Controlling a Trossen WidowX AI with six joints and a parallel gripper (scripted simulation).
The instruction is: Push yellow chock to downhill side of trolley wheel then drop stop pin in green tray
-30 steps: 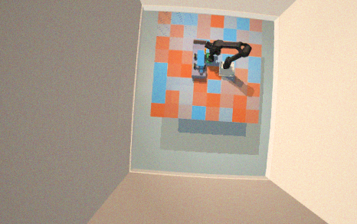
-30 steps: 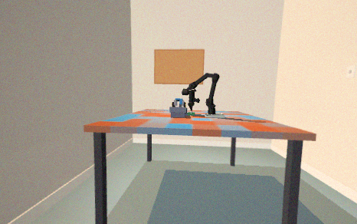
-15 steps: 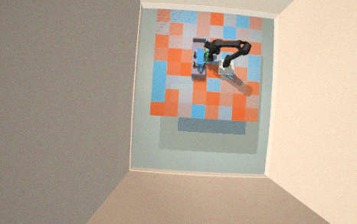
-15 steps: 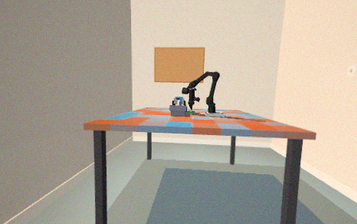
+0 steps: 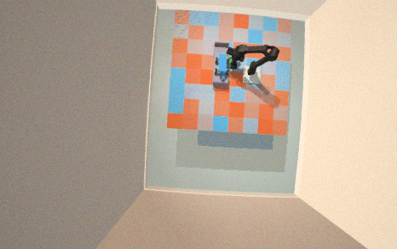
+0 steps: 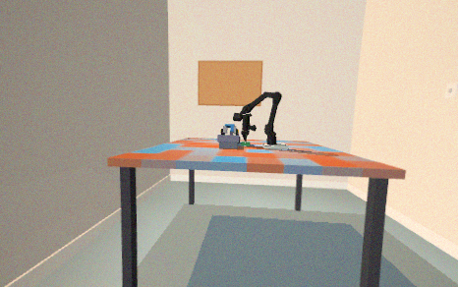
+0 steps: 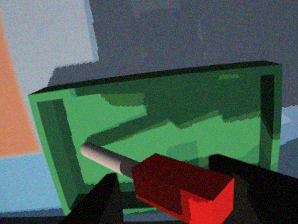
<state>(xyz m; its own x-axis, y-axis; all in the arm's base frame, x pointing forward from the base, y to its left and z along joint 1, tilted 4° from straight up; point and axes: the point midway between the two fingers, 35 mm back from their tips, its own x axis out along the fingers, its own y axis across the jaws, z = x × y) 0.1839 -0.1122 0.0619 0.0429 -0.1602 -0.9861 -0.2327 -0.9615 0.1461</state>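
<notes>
The red-headed stop pin lies 10 mm to the right of my gripper tip. From my gripper tip the other things lie so: grey ramp: 130 mm ahead, 70 mm to the left, 10 mm above; then green tray: 40 mm below; then yellow chock: 60 mm ahead, 20 mm to the right, 50 mm above.
</notes>
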